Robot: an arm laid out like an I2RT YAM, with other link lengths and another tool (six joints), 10 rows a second.
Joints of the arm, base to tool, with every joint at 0 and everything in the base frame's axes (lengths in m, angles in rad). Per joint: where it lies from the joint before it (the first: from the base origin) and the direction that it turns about. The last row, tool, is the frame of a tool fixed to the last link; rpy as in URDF.
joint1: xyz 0 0 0.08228 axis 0 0 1
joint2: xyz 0.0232 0.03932 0.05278 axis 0 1 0
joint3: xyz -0.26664 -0.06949 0 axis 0 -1 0
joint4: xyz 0.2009 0.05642 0.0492 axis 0 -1 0
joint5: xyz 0.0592 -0.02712 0.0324 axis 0 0 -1
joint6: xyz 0.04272 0 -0.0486 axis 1 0 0
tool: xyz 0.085 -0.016 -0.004 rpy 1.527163 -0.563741 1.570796
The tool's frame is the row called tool.
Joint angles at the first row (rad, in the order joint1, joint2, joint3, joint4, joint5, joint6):
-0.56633 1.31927 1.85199 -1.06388 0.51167 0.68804
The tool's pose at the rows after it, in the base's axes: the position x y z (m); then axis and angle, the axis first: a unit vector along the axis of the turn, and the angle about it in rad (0 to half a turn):
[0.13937, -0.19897, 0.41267, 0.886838, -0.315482, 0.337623, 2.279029]
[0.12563, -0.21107, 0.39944, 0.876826, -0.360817, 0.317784, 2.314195]
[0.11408, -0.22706, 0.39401, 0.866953, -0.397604, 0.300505, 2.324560]
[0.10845, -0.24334, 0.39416, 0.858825, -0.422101, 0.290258, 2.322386]
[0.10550, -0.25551, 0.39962, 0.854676, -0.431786, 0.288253, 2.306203]
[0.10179, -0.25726, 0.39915, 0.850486, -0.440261, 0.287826, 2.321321]
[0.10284, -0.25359, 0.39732, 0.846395, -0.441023, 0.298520, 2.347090]
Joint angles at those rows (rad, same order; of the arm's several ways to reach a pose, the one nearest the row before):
-0.67139 1.30831 1.79138 -1.06297 0.48938 0.72923
-0.77827 1.31185 1.75548 -1.06178 0.43012 0.76403
-0.87769 1.34110 1.76318 -1.05929 0.38873 0.77099
-0.94379 1.38721 1.80268 -1.05777 0.36819 0.77046
-0.98184 1.42499 1.85393 -1.05730 0.36008 0.75516
-1.00713 1.43058 1.86545 -1.07013 0.33703 0.76317
-1.01060 1.41597 1.84895 -1.06758 0.30700 0.78019

